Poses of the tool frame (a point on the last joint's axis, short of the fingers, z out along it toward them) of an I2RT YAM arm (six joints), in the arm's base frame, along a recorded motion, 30 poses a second.
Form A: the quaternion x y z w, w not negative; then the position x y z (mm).
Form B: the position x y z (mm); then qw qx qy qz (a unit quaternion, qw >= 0). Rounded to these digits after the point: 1 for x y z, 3 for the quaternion.
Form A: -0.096 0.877 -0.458 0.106 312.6 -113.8 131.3
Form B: 312.6 -113.8 131.3 0.106 -0.096 0.877 -0.458
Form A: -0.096 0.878 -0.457 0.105 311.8 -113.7 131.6
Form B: 311.8 -113.7 131.6 0.105 -0.096 0.878 -0.457
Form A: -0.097 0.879 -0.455 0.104 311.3 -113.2 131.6
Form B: 311.3 -113.2 131.6 0.104 -0.097 0.879 -0.455
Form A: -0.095 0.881 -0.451 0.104 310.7 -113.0 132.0
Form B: 310.7 -113.0 132.0 0.104 -0.095 0.881 -0.451
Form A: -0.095 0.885 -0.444 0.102 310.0 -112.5 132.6
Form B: 310.0 -112.5 132.6 0.102 -0.095 0.885 -0.444
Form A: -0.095 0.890 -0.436 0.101 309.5 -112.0 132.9
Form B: 309.5 -112.0 132.9 0.101 -0.095 0.890 -0.436
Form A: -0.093 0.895 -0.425 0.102 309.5 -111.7 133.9
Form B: 309.5 -111.7 133.9 0.102 -0.093 0.895 -0.425
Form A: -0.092 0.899 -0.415 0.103 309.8 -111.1 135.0
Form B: 309.8 -111.1 135.0 0.103 -0.092 0.899 -0.415
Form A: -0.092 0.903 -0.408 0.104 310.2 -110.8 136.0
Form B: 310.2 -110.8 136.0 0.104 -0.092 0.903 -0.408
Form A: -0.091 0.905 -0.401 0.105 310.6 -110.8 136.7
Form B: 310.6 -110.8 136.7 0.105 -0.091 0.905 -0.401
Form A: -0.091 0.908 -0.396 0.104 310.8 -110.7 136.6
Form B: 310.8 -110.7 136.6 0.104 -0.091 0.908 -0.396
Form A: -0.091 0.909 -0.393 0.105 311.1 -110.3 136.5
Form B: 311.1 -110.3 136.5 0.105 -0.091 0.909 -0.393
